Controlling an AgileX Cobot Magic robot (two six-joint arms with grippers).
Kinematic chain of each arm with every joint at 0, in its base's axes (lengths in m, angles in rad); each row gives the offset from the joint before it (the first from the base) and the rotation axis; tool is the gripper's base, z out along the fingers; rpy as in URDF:
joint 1: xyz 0 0 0.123 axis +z
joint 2: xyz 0 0 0 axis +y
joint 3: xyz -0.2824 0 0.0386 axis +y
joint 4: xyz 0.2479 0 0.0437 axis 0.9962 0 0.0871
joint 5: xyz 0 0 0 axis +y
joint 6: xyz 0.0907 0 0.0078 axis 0.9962 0 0.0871
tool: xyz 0 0 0 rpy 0 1.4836 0
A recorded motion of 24 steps. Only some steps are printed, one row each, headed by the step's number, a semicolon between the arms.
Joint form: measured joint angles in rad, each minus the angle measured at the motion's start. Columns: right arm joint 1, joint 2, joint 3, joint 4, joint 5, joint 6; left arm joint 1, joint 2, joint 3, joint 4, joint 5, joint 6.
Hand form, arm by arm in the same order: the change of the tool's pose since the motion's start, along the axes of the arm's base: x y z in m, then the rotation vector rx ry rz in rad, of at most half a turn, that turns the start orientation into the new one. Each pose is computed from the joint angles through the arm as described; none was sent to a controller.
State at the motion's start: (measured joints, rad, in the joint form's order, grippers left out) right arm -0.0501 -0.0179 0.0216 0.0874 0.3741 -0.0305; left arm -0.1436 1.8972 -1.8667 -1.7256 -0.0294 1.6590
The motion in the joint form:
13: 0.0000 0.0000 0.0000 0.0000 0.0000 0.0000; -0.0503 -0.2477 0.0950 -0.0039 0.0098 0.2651
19: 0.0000 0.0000 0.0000 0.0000 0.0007 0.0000; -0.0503 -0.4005 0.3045 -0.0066 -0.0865 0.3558
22: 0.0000 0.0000 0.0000 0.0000 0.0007 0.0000; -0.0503 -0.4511 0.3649 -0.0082 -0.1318 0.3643
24: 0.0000 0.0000 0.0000 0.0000 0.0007 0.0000; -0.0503 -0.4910 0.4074 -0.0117 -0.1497 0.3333
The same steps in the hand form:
13: 0.0000 0.0000 0.0000 0.0000 0.0000 0.0000; -0.0792 -0.0093 0.0748 0.2321 -0.1886 -0.0258
19: 0.0000 0.0000 -0.0001 0.0000 0.0007 0.0001; -0.1155 0.0067 0.0604 0.3238 -0.1119 0.0666
22: 0.0000 0.0000 -0.0001 0.0000 0.0007 0.0001; -0.1287 0.0133 0.0569 0.3305 -0.0871 0.1081
24: 0.0000 0.0000 -0.0001 0.0000 0.0007 0.0001; -0.1396 0.0171 0.0556 0.2960 -0.0755 0.1217

